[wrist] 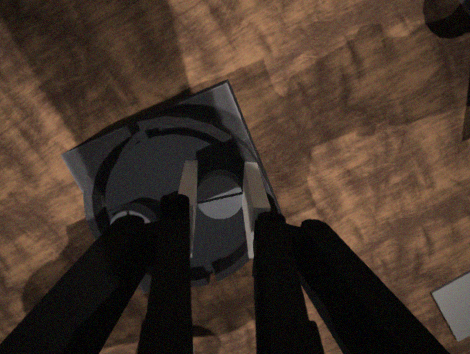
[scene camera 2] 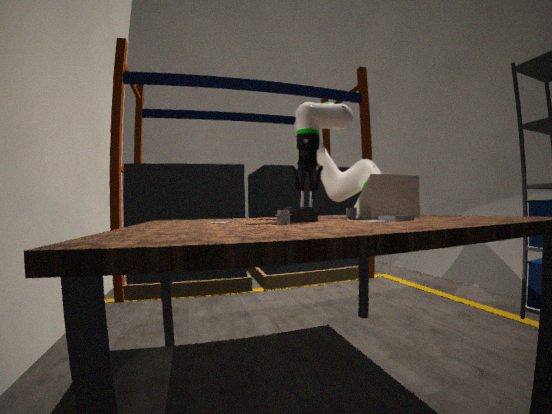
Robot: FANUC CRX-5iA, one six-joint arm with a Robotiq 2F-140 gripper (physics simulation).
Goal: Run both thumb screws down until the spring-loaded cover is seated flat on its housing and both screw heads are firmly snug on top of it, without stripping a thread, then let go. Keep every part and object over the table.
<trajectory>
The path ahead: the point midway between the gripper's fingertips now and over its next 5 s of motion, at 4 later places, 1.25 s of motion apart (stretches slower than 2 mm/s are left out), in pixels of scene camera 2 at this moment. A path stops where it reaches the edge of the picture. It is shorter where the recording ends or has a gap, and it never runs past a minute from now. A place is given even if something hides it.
My gripper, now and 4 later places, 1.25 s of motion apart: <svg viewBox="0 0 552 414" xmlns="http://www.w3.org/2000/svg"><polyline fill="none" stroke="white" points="306,207 290,201 291,206 290,201 290,207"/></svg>
</trajectory>
